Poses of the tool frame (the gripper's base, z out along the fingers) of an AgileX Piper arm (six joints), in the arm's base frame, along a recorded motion.
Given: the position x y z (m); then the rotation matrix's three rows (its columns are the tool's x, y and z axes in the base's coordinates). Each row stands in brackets.
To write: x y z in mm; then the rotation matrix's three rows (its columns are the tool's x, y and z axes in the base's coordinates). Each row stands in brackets. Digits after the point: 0 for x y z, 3 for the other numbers.
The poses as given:
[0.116, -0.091, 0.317], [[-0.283, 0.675, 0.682], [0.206, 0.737, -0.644], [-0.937, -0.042, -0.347]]
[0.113, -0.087, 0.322], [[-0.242, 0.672, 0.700], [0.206, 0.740, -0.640], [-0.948, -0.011, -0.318]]
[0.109, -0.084, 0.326], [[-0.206, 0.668, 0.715], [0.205, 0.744, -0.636], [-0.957, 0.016, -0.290]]
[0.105, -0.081, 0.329], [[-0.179, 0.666, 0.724], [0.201, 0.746, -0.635], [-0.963, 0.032, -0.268]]
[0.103, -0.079, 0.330], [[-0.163, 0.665, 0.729], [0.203, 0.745, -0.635], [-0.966, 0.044, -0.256]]
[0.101, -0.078, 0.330], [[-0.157, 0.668, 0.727], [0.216, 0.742, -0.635], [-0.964, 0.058, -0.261]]
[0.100, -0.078, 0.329], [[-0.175, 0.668, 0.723], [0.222, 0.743, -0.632], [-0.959, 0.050, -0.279]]
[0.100, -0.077, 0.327], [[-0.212, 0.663, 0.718], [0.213, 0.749, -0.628], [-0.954, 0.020, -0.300]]
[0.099, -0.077, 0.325], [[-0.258, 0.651, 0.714], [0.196, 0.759, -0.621], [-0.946, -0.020, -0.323]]
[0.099, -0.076, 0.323], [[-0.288, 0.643, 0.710], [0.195, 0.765, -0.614], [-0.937, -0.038, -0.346]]
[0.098, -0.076, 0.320], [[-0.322, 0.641, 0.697], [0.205, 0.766, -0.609], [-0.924, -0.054, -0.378]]
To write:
[116, -91, 317], [[-0.283, 0.675, 0.682], [0.206, 0.737, -0.644], [-0.937, -0.042, -0.347]]
[113, -87, 322], [[-0.242, 0.672, 0.700], [0.206, 0.740, -0.640], [-0.948, -0.011, -0.318]]
[109, -84, 326], [[-0.206, 0.668, 0.715], [0.205, 0.744, -0.636], [-0.957, 0.016, -0.290]]
[105, -81, 329], [[-0.179, 0.666, 0.724], [0.201, 0.746, -0.635], [-0.963, 0.032, -0.268]]
[103, -79, 330], [[-0.163, 0.665, 0.729], [0.203, 0.745, -0.635], [-0.966, 0.044, -0.256]]
[101, -78, 330], [[-0.157, 0.668, 0.727], [0.216, 0.742, -0.635], [-0.964, 0.058, -0.261]]
[100, -78, 329], [[-0.175, 0.668, 0.723], [0.222, 0.743, -0.632], [-0.959, 0.050, -0.279]]
[100, -77, 327], [[-0.212, 0.663, 0.718], [0.213, 0.749, -0.628], [-0.954, 0.020, -0.300]]
[99, -77, 325], [[-0.258, 0.651, 0.714], [0.196, 0.759, -0.621], [-0.946, -0.020, -0.323]]
[99, -76, 323], [[-0.288, 0.643, 0.710], [0.195, 0.765, -0.614], [-0.937, -0.038, -0.346]]
[98, -76, 320], [[-0.322, 0.641, 0.697], [0.205, 0.766, -0.609], [-0.924, -0.054, -0.378]]

